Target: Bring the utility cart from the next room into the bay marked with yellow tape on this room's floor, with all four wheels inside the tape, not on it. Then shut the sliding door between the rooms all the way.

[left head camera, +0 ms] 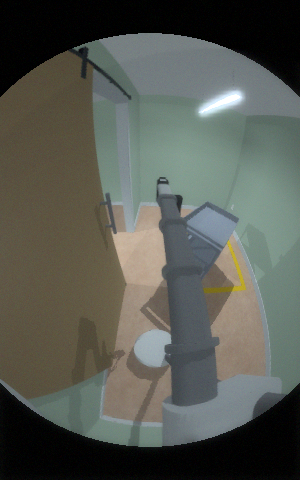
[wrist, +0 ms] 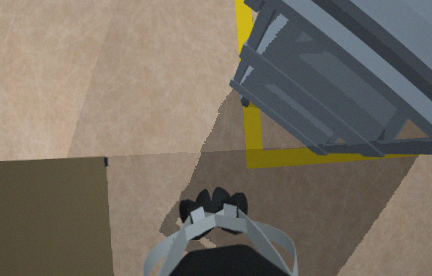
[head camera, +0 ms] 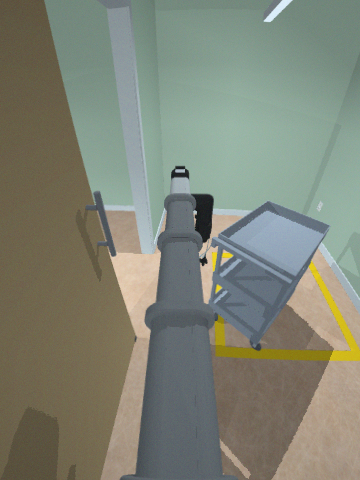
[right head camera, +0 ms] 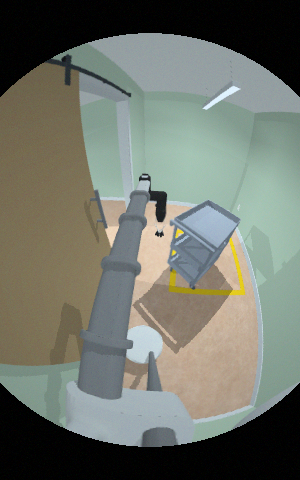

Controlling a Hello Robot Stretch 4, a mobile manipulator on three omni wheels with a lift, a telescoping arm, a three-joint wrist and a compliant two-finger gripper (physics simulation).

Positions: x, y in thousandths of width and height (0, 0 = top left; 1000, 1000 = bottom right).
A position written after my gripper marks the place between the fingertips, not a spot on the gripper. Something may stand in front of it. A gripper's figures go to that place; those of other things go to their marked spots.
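Scene:
A brown sliding door (wrist: 142, 745) is 900 mm from the lens as I look at it. My gripper (wrist: 499, 737), meanwhile, is 260 mm from the lens.

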